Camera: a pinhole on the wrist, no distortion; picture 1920 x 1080 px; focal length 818.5 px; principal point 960.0 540.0 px. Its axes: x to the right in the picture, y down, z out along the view. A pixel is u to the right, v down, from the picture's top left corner.
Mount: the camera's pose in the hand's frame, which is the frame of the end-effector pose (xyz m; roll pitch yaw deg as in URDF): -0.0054 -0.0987 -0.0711 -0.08 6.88 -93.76
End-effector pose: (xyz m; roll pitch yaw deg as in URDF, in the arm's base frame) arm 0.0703 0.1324 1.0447 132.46 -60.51 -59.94
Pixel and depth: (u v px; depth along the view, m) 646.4 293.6 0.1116
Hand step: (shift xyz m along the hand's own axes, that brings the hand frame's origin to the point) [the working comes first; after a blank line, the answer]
In the camera's frame: -0.0428 -0.0336 0.1116

-0.0369 -0.0675 0.0449
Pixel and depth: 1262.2 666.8 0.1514
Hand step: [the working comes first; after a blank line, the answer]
In the camera's frame: 0.0559 0.0235 0.1514

0.0134 -0.1737 0.0725
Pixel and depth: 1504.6 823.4 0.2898
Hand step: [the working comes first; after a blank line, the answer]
In the camera's frame: 0.1928 0.1003 0.2898

0.0803 -0.3310 0.1934
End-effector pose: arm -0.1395 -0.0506 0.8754 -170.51 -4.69 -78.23
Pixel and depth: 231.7 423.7 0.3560
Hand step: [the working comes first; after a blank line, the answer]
In the camera's frame: -0.3168 -0.0506 0.3560

-0.0376 0.1758 0.3204
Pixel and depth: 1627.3 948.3 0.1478
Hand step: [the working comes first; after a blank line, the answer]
In the camera's frame: 0.1205 0.0737 0.1478

0.0594 -0.2406 0.0611
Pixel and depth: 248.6 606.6 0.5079
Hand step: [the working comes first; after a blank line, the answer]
In the camera's frame: -0.4414 0.0413 0.5079

0.0613 0.2752 0.4860
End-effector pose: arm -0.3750 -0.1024 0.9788 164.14 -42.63 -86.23
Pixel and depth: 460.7 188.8 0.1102
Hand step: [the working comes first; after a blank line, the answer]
In the camera's frame: -0.0672 -0.0473 0.1102

-0.0489 -0.0422 0.0464
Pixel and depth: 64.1 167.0 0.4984
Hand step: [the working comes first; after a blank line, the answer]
In the camera's frame: -0.5455 -0.2271 0.4984

-0.1997 0.3970 0.4894
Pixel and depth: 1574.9 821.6 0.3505
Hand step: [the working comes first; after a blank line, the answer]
In the camera's frame: 0.2633 0.1206 0.3505

0.0955 -0.4094 0.2452
